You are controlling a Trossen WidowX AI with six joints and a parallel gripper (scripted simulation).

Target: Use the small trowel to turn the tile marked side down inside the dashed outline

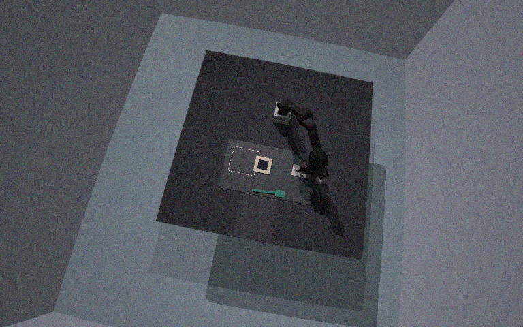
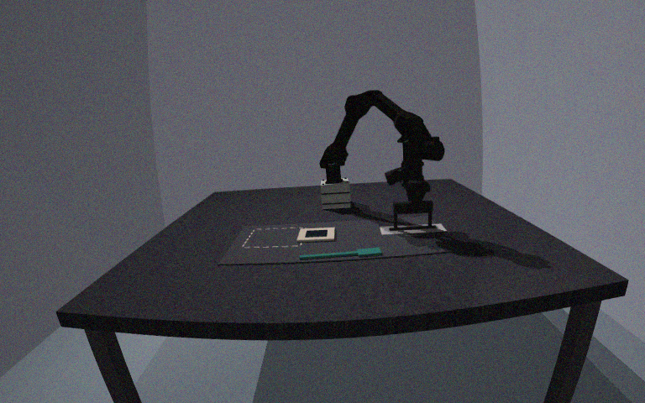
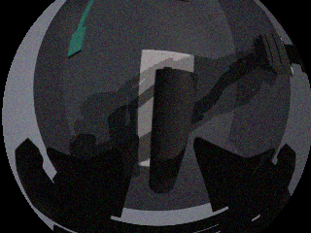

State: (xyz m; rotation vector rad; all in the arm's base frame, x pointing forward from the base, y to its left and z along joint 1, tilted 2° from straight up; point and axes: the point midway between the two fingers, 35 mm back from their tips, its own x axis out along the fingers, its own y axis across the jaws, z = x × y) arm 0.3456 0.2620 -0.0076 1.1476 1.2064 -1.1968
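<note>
Right now the grey mat is 230 mm to the right of my gripper tip, 80 mm below it and 50 mm ahead of it. Round my gripper tip: tile 300 mm to the right, 60 mm below, 30 mm ahead; then green trowel 200 mm to the right, 190 mm ahead, 60 mm below.
</note>
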